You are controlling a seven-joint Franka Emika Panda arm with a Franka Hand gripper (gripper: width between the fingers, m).
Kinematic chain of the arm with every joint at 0, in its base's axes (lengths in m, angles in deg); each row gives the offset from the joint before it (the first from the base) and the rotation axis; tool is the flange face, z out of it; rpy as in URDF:
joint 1: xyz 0 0 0.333 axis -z
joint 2: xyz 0 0 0 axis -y
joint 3: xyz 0 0 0.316 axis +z
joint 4: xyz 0.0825 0 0 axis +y
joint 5: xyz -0.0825 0 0.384 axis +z
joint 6: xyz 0 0 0 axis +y
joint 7: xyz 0.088 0 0 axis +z
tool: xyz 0 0 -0.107 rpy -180 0 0
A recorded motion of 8 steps. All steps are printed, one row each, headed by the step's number.
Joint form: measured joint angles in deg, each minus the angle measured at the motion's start. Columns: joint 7, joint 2, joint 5, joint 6, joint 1, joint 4, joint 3.
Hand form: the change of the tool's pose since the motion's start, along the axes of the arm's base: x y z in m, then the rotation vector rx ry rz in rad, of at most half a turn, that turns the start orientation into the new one. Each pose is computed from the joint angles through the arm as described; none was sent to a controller.
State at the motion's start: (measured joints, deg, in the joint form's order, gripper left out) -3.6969 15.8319 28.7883 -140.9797 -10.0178 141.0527 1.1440
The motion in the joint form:
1: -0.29 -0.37 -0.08 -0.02 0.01 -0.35 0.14
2: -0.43 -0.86 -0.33 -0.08 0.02 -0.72 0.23
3: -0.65 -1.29 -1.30 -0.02 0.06 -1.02 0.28
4: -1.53 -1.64 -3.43 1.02 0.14 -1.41 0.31
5: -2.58 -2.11 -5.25 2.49 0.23 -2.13 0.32
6: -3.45 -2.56 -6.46 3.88 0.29 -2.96 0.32
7: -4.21 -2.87 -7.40 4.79 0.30 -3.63 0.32
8: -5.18 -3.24 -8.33 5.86 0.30 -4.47 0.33
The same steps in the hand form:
1: 0.0018 0.0014 -0.0001 -0.0005 0.0015 -0.0017
2: 0.0040 0.0025 -0.0010 -0.0041 0.0027 -0.0004
3: 0.0058 0.0030 -0.0021 -0.0171 0.0046 0.0065
4: 0.0065 0.0039 -0.0037 -0.0416 0.0200 0.0198
5: 0.0081 0.0049 -0.0043 -0.0604 0.0407 0.0286
6: 0.0101 0.0060 -0.0037 -0.0718 0.0586 0.0335
7: 0.0119 0.0070 -0.0024 -0.0807 0.0690 0.0352
8: 0.0141 0.0083 -0.0005 -0.0887 0.0813 0.0342

